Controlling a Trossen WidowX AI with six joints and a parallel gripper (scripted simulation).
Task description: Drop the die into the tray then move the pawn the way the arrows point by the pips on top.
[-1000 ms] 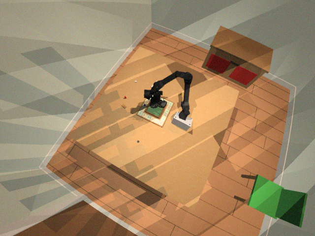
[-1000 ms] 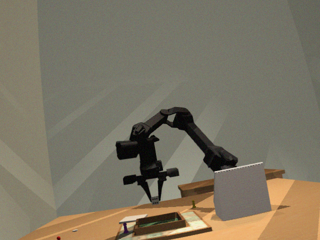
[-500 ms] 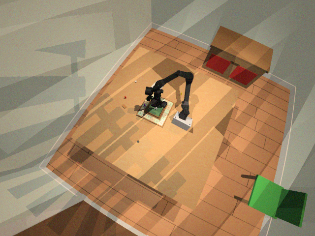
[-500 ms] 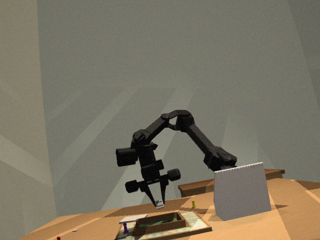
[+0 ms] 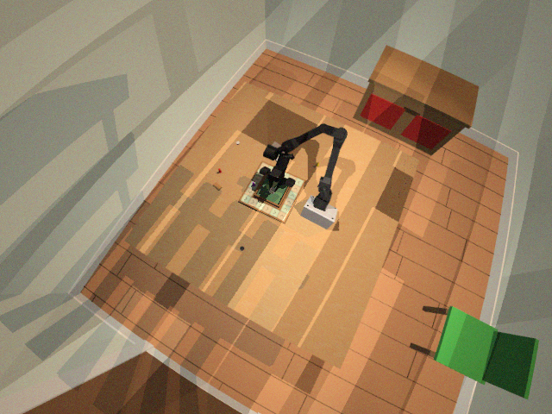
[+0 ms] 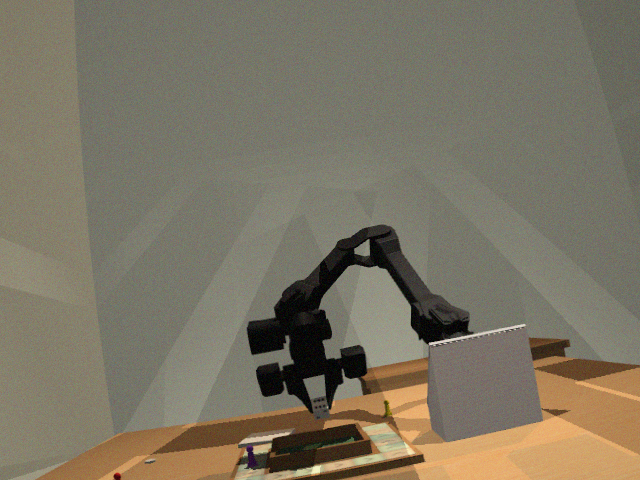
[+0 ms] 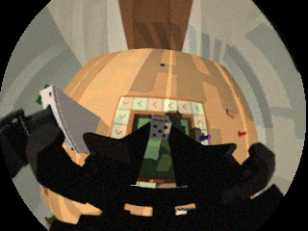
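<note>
The purple pawn is 120 mm ahead of my gripper tip, 20 mm to the right of it and 60 mm below it. Also, from my gripper tip: tray floor: 10 mm ahead, 30 mm to the right, 80 mm below; white card: 80 mm ahead, 290 mm to the right, 80 mm below; die: right at my gripper tip.
</note>
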